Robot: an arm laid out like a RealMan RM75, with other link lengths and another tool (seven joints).
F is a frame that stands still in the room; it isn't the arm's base.
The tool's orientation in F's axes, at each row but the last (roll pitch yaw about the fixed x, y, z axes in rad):
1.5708 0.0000 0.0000
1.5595 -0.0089 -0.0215
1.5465 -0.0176 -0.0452
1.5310 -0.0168 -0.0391
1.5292 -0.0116 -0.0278
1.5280 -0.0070 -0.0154
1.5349 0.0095 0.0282
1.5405 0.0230 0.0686
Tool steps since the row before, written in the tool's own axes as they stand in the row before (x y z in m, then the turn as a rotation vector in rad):
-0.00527 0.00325 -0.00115 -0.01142 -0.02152 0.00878
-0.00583 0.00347 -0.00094 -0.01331 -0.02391 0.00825
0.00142 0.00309 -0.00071 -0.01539 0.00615 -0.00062
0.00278 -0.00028 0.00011 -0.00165 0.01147 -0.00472
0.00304 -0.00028 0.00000 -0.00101 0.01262 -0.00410
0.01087 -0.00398 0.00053 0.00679 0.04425 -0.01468
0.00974 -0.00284 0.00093 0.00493 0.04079 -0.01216
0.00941 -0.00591 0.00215 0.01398 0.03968 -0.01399
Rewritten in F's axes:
-0.00527 0.00115 0.00325 -0.01142 -0.00878 -0.02152
-0.00584 0.00110 0.00341 -0.01328 -0.00824 -0.02393
0.00140 0.00072 0.00310 -0.01544 0.00147 0.00586
0.00278 -0.00023 -0.00023 -0.00164 0.00524 0.01124
0.00304 -0.00010 -0.00024 -0.00103 0.00465 0.01243
0.01089 -0.00087 -0.00388 0.00674 0.01646 0.04363
0.00974 -0.00076 -0.00290 0.00493 0.01376 0.04028
0.00941 -0.00169 -0.00606 0.01380 0.01617 0.03891

